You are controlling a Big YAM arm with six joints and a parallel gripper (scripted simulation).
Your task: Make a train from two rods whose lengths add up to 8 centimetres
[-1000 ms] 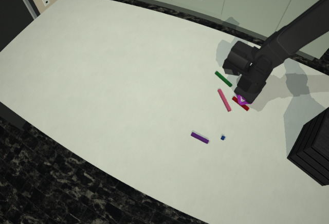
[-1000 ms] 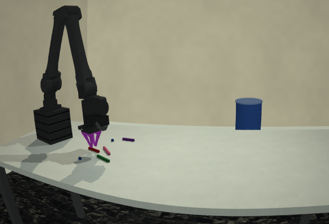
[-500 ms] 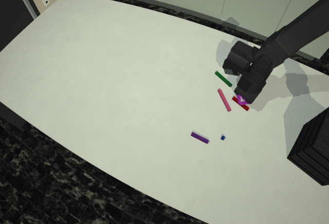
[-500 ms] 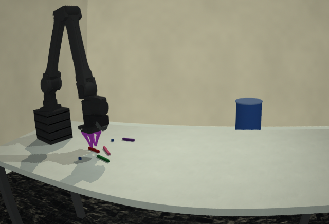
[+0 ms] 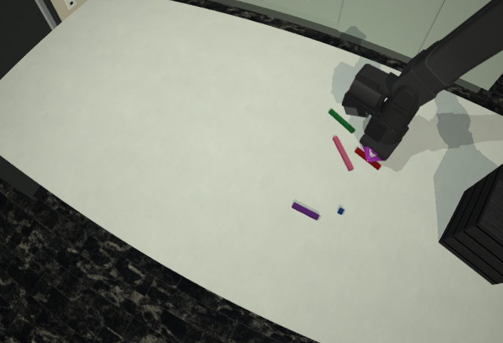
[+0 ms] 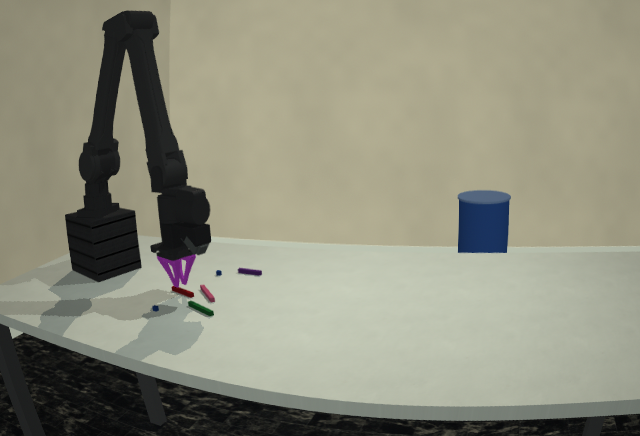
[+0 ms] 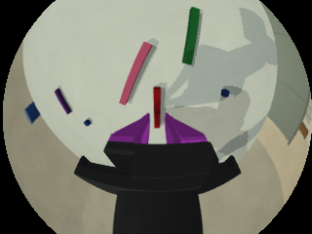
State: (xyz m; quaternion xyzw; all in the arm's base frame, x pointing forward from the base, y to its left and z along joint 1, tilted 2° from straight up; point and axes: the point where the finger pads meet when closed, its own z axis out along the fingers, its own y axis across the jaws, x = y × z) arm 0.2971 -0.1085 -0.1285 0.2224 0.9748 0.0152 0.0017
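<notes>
My gripper is now 2 cm above the red rod. Round my hand: pink rod: 6 cm ahead, 2 cm below; then green rod: 9 cm to the right, 8 cm ahead, 2 cm below; then purple rod: 17 cm to the left, 11 cm ahead, 2 cm below.
</notes>
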